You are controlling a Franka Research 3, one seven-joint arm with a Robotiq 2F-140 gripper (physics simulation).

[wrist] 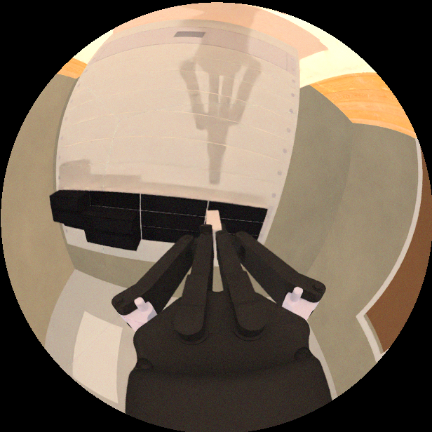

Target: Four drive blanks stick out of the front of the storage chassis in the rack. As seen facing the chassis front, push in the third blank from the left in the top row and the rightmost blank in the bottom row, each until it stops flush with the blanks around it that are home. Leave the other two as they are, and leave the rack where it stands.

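Note:
The storage chassis shows its pale top, with its black front below it. At the left of the front, one black blank stands out in the upper part, and another blank stands out lower and a little to its right. Right of them the black front looks even, with thin pale lines between blanks. My gripper is shut and empty, its tips with a small pale piece in front of the right half of the front, near a vertical line. The fingers hide part of the lower front; contact cannot be told.
The gripper's shadow lies on the chassis top. Grey-green surfaces flank the chassis on both sides. A wooden surface shows at the upper right, and a brown area with a pale edge at the right. A pale panel is at the lower left.

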